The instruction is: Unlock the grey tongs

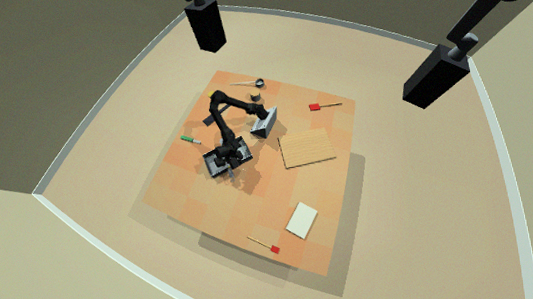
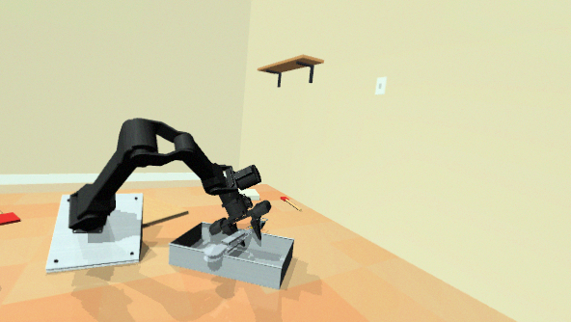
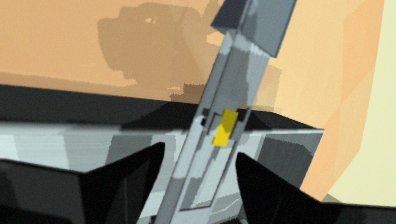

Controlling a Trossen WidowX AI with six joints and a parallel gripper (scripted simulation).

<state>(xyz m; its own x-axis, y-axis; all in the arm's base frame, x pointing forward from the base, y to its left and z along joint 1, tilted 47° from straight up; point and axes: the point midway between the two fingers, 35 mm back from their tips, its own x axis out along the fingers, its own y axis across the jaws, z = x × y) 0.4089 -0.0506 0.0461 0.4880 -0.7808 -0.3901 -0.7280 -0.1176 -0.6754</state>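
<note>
The yellow lock piece lies 10 mm ahead of my gripper tip, 40 mm to the left of it and 30 mm above it. The rest, counted from my gripper tip: black spatula (350 mm behind, 320 mm to the right, 30 mm below); then grey roasting tin (60 mm behind, 30 mm to the right, 10 mm below); then wooden board (370 mm behind, 430 mm to the left, 30 mm below).
</note>
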